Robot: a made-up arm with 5 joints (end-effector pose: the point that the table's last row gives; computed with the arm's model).
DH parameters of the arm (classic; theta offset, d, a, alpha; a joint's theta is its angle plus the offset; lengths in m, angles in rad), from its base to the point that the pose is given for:
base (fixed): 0 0 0.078 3.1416
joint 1: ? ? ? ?
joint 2: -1.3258 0 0.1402 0
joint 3: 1.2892 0 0.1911 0
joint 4: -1.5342 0.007 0 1.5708
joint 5: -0.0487 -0.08 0 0
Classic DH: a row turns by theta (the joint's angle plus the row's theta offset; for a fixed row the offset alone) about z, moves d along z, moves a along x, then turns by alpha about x.
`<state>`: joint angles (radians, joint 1 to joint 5).
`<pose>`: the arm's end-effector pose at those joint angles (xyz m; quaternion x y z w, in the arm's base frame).
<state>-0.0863 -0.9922 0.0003 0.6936 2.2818</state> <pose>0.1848 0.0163 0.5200 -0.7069 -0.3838 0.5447 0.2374</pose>
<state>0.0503 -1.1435 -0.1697 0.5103 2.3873</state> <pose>0.0941 0.0062 0.5613 -0.8623 -0.3408 0.3410 0.1550</pose>
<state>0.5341 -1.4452 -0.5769 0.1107 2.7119</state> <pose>-0.1069 0.1175 0.5250 0.9852 -0.0274 0.1482 0.0822</pose>
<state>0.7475 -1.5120 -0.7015 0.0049 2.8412</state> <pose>-0.1178 0.1910 0.4849 0.9308 -0.1879 0.2676 0.1634</pose>
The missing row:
joint 1: 0 -0.23 0.028 1.5708
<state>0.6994 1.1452 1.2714 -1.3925 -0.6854</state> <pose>0.1355 -0.0392 0.0550 0.0047 -0.2699 -0.6325 0.7260</pose>
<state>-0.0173 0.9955 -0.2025 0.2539 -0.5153</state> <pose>0.4175 0.0129 0.0750 0.0742 -0.2481 -0.2608 0.9300</pose>
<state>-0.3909 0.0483 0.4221 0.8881 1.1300</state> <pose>0.3146 0.1051 0.2057 -0.0358 -0.0997 0.6676 0.7369</pose>
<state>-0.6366 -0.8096 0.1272 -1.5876 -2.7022</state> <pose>0.1103 0.0325 0.5355 -0.9324 -0.1152 -0.2983 0.1683</pose>
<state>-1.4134 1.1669 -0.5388 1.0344 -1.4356</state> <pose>0.1209 0.3149 0.0660 -0.0455 0.0056 -0.0354 0.9983</pose>
